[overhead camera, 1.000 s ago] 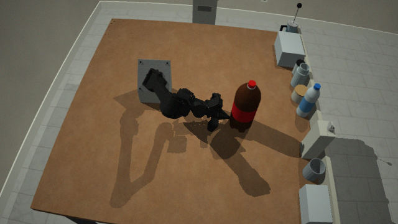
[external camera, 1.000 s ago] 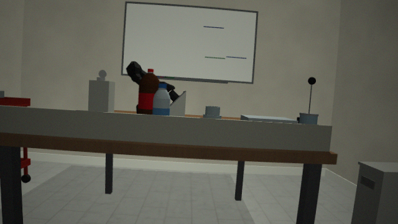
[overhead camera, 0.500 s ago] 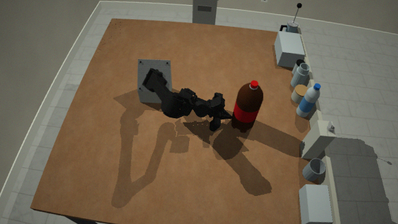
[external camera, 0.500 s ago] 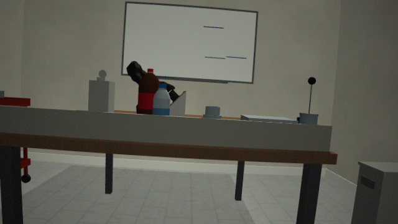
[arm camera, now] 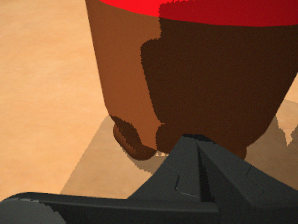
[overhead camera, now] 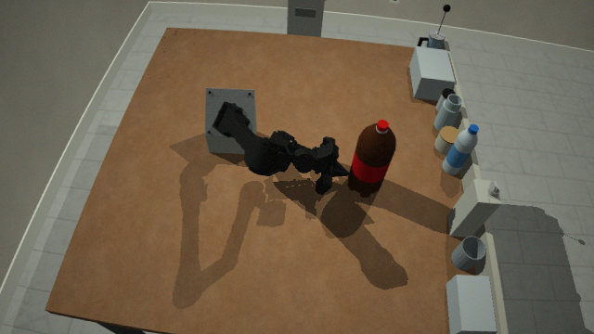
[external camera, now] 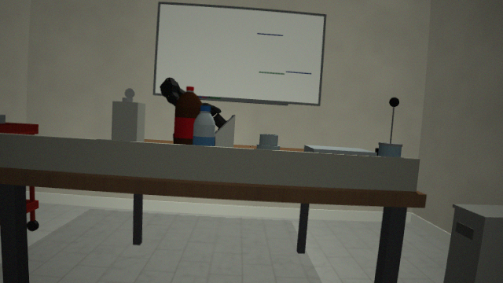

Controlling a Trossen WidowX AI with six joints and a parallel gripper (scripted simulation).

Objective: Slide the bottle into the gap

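My gripper is now 100 mm below the cola bottle and 90 mm short of it. Round my hand: grey cup: 410 mm ahead, 220 mm to the right, 30 mm below; blue-capped water bottle: 400 mm ahead, 120 mm to the left, 50 mm above; cork-lidded jar: 380 mm ahead, 210 mm to the left, 20 mm below.
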